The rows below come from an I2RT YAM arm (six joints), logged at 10 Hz.
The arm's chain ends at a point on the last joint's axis. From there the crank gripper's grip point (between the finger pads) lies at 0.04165 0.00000 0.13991 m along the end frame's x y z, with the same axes.
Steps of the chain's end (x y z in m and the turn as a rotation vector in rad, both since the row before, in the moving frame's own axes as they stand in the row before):
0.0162 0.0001 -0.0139 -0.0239 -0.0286 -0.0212
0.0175 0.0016 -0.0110 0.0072 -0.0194 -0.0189
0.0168 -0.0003 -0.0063 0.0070 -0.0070 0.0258
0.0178 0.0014 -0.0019 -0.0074 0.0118 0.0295
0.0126 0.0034 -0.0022 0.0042 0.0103 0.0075
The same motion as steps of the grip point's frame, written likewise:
0.0122 0.0026 -0.0128 -0.0239 -0.0286 -0.0212
0.0148 -0.0002 -0.0102 0.0072 -0.0194 -0.0189
0.0158 -0.0002 -0.0060 0.0070 -0.0070 0.0258
0.0194 0.0037 -0.0024 -0.0074 0.0118 0.0295
0.0140 0.0031 -0.0026 0.0042 0.0103 0.0075

